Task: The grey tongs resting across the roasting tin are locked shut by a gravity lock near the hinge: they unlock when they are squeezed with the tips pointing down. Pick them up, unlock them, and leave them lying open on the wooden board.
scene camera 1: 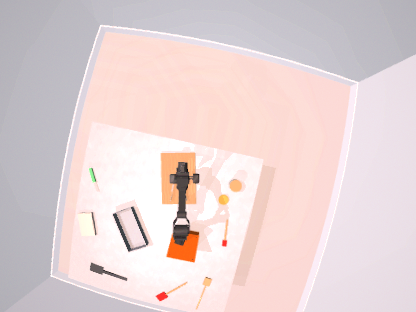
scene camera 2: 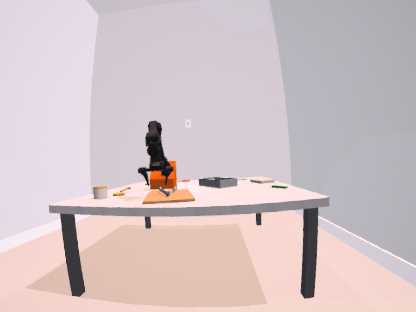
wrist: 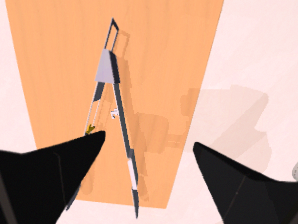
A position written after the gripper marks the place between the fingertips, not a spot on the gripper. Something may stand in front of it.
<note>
The gripper (wrist: 150, 140) is open, holding nothing. Also in view: a roasting tin (scene camera 1: 127, 221).
</note>
